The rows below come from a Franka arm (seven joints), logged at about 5 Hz.
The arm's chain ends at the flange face. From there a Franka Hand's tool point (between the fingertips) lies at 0.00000 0.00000 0.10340 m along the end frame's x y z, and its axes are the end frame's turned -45 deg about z.
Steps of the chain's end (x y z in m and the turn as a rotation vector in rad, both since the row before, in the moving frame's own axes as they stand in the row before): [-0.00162 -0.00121 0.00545 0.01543 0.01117 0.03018]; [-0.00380 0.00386 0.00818 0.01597 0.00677 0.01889]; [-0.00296 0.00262 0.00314 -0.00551 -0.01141 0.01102]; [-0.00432 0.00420 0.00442 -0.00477 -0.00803 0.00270]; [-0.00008 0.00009 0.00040 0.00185 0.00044 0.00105]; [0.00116 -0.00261 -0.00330 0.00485 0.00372 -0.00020]
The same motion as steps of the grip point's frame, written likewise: [0.00166 -0.00228 0.00543 0.00301 0.01881 0.03018]; [-0.00375 -0.00061 0.00816 0.00651 0.01608 0.01889]; [-0.00518 -0.00068 0.00313 0.00417 -0.01196 0.01102]; [-0.00696 -0.00032 0.00442 0.00231 -0.00905 0.00270]; [0.00005 -0.00010 0.00040 0.00100 0.00162 0.00105]; [0.00329 -0.00111 -0.00330 0.00080 0.00606 -0.00020]
